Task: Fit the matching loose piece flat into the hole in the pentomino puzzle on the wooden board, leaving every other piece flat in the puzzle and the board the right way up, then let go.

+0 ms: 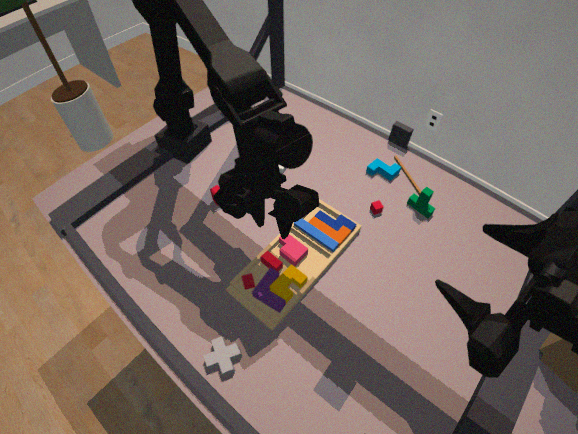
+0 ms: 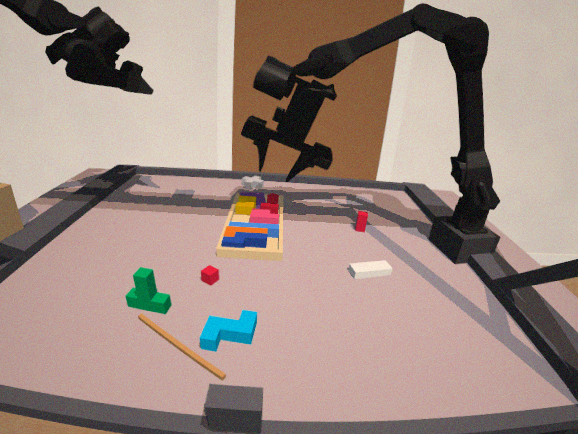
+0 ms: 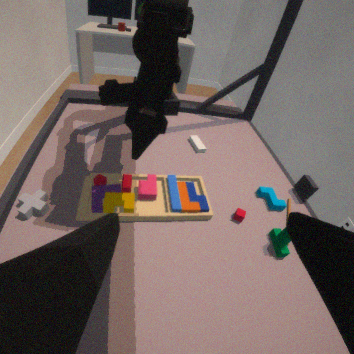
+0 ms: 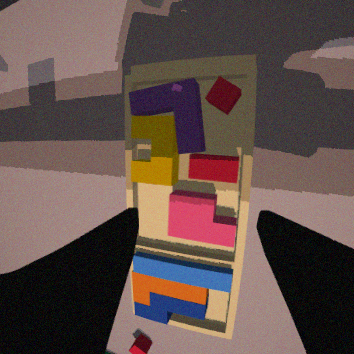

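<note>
The wooden board lies right side up. The purple V piece lies slightly turned in its shaded end; I cannot tell whether it is fully flat. Beside it are the yellow U, a red block and a turned dark red cube. The pink P lies mid-board. My right gripper is open and empty above the board. My left gripper is open and empty, away from it.
The board's other end holds blue and orange pieces. A white X, cyan Z, green T, red cube, red block, white block, stick and dark block lie around it.
</note>
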